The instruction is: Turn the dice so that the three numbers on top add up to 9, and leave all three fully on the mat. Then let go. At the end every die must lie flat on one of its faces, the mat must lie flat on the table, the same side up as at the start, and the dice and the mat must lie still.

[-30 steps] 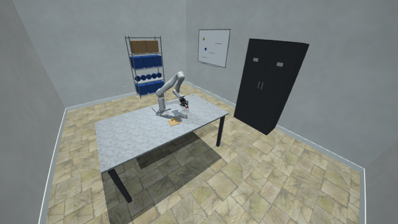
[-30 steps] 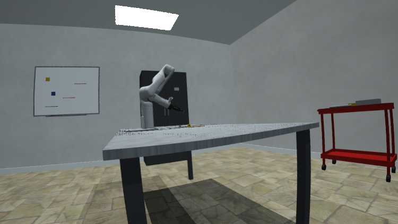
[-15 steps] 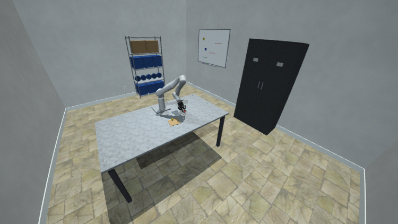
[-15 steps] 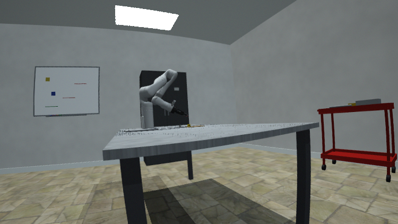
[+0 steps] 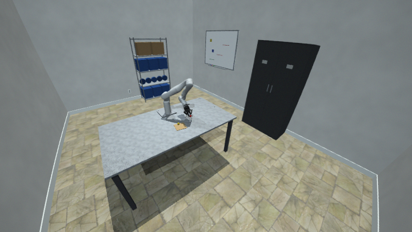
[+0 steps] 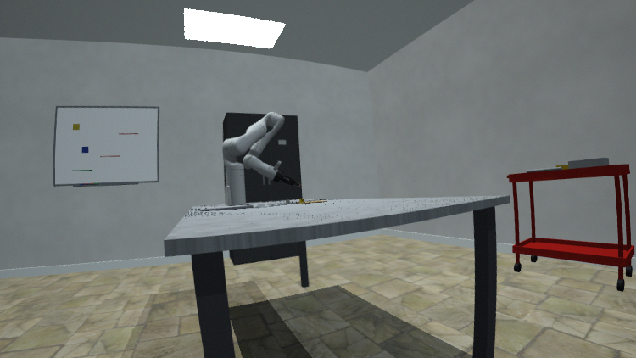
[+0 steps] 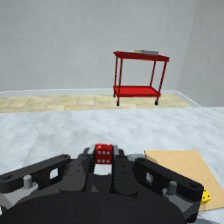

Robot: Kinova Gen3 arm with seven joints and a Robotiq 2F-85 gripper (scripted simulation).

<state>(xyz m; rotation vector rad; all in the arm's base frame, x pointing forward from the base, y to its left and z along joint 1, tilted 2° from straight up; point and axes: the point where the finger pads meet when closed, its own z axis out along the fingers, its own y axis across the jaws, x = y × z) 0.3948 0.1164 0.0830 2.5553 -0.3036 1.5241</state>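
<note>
My gripper is now 7 cm past the white die, 2 cm to the left of it and 10 cm above it. The rest, counted from my hand: red die (1 cm ahead, 1 cm below); tan mat (17 cm to the right, 10 cm below); yellow die (5 cm behind, 16 cm to the right, 9 cm below).
</note>
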